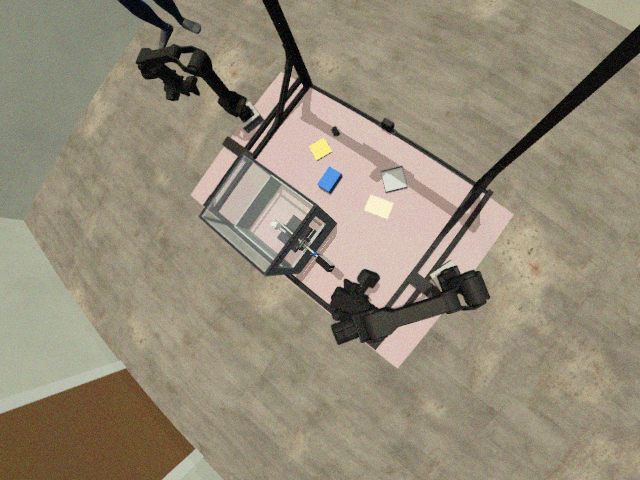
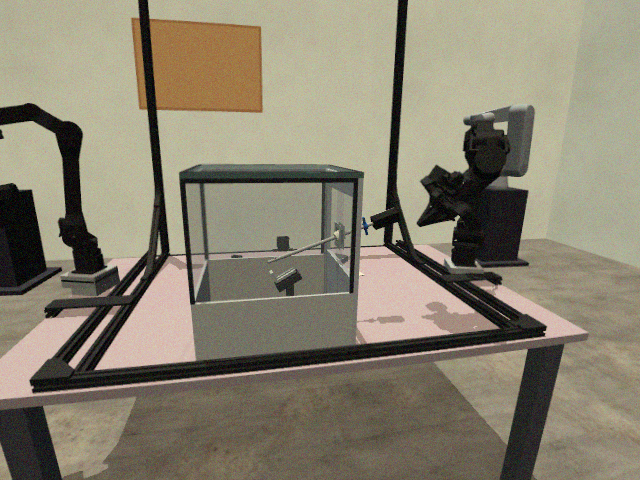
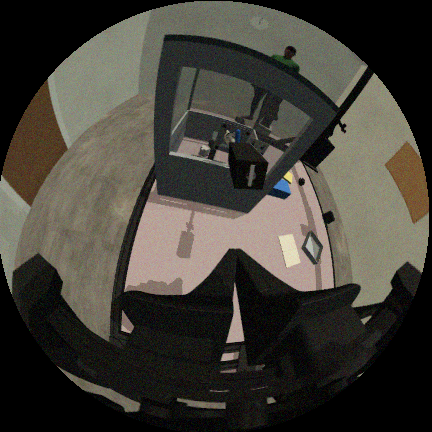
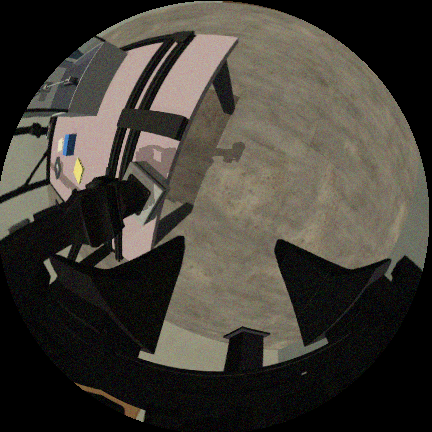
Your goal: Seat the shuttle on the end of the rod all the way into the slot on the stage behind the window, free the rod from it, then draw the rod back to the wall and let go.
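Places are measured from the left arm's base along level axes (x back, y down, z right), in millimetres.
Where they show: left gripper, fingertip midpoint: [image 1: 345, 279] [image 2: 417, 225] [image 3: 233, 253]; right gripper, fingertip midpoint: [image 1: 194, 95] [image 3: 257, 95] [image 4: 231, 243]; left arm's base, origin of the base link: [image 1: 448, 278] [image 2: 463, 263] [image 4: 46, 130]; right arm's base, origin of the base link: [image 1: 246, 114] [image 2: 89, 270] [image 4: 134, 194].
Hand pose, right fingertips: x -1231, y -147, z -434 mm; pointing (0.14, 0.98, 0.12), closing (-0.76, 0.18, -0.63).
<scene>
Each offset is from my right fingertips to the centre of the thing. "spot": to the spot under its first point.
The rod [image 2: 305, 249] runs slanting through the port in the glass box's side wall, its tip low inside. Its black handle {dx +953, dy -52, dz +108 mm} [image 1: 325, 264] [image 2: 383, 219] [image 3: 248, 167] and blue collar {spot: dx +909, dy -39, dz +87 mm} [image 2: 365, 225] [image 3: 238, 135] are outside. The stage [image 2: 287, 280] is a tilted dark block on a post inside, below the rod. The shuttle cannot be made out clearly, nor whether it sits in the slot. My left gripper [image 2: 419, 224] [image 3: 233, 253] is shut and empty, apart from the handle and beyond its outer end. My right gripper [image 4: 231, 243] is open and empty, beyond the table's edge.
The glass box [image 2: 271, 176] [image 3: 164, 175] has dark frame edges. A blue block {dx +650, dy +166, dz +273 mm} [image 1: 329, 179] [image 3: 281, 188] [image 4: 69, 144], a yellow square {spot: dx +502, dy +176, dz +318 mm} [image 1: 320, 148] [image 4: 78, 170], a cream square {spot: dx +852, dy +183, dz +374 mm} [image 1: 378, 206] [image 3: 289, 250] and a grey tray {dx +797, dy +176, dz +488 mm} [image 1: 394, 178] lie on the table. Black rails edge it.
</scene>
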